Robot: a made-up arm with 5 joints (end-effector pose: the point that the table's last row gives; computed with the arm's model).
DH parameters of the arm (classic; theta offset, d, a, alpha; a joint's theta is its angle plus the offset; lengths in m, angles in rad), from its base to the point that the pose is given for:
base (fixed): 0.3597 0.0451 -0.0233 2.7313
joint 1: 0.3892 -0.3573 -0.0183 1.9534
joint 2: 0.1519 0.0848 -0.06 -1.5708
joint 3: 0 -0.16 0 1.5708
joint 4: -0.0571 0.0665 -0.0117 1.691
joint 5: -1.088 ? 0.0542 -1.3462
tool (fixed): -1.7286 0.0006 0 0
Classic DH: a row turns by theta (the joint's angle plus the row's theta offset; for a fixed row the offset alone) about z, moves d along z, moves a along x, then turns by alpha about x.
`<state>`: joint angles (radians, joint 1 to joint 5).
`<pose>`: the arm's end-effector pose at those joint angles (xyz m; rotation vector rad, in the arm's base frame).
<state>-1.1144 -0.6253 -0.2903 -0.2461 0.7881</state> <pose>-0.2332 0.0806 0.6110 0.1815 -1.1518 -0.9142</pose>
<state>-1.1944 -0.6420 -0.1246 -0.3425 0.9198</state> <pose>-0.2286 0.0699 0.6174 0.2923 -1.1462 -0.9560</pose>
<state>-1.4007 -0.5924 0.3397 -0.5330 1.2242</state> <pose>-0.2028 0.0759 0.6394 0.3539 -1.2287 -1.0156</pose>
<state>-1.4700 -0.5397 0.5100 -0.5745 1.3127</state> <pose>-0.1900 0.0923 0.6464 0.2955 -1.2893 -0.9992</pose>
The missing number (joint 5, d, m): 0.0755
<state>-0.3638 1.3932 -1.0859 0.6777 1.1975</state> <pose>0.0327 0.3591 0.4545 -0.6075 0.3498 0.6738</pose>
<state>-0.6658 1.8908 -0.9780 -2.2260 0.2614</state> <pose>0.0337 0.2457 0.3965 -1.1188 0.2158 -1.8817</pose>
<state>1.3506 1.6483 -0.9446 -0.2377 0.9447</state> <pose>0.0610 -0.0401 0.5456 -0.1596 0.2904 -1.7993</pose>
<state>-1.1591 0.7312 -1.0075 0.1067 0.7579</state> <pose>-0.1050 0.3341 0.5448 -0.6352 -0.4818 0.6164</pose>
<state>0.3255 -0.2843 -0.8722 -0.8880 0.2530</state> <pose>-0.2443 0.2338 0.5369 0.2992 -1.1544 -2.2257</pose>
